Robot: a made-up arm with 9 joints. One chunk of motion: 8 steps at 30 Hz.
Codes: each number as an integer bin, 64 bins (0 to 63) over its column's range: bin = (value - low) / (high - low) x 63, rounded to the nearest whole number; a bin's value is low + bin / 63 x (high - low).
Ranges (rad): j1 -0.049..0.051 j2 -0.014..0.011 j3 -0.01..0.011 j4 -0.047..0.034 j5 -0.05..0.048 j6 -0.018..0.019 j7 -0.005..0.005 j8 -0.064..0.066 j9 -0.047..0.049
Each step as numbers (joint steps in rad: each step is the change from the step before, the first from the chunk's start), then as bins.
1 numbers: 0.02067 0.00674 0.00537 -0.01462 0.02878 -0.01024 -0.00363 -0.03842 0.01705
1 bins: 44 52 46 25 51 13 9 12 42
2 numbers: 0.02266 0.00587 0.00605 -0.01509 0.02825 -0.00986 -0.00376 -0.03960 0.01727
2 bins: 45 50 48 25 50 14 8 12 42
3 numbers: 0.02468 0.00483 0.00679 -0.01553 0.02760 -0.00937 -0.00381 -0.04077 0.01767
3 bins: 46 47 50 24 50 15 7 11 42
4 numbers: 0.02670 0.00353 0.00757 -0.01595 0.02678 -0.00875 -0.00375 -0.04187 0.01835
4 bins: 48 44 53 24 49 16 8 11 43
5 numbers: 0.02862 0.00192 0.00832 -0.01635 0.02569 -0.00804 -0.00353 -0.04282 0.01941
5 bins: 49 40 55 24 49 17 9 10 44
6 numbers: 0.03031 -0.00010 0.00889 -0.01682 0.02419 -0.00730 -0.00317 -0.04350 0.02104
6 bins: 50 35 57 23 48 18 12 10 45
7 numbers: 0.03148 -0.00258 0.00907 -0.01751 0.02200 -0.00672 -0.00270 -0.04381 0.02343
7 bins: 51 29 57 23 46 19 14 10 46
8 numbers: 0.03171 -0.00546 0.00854 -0.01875 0.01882 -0.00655 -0.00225 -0.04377 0.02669
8 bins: 51 22 56 22 44 19 17 10 48
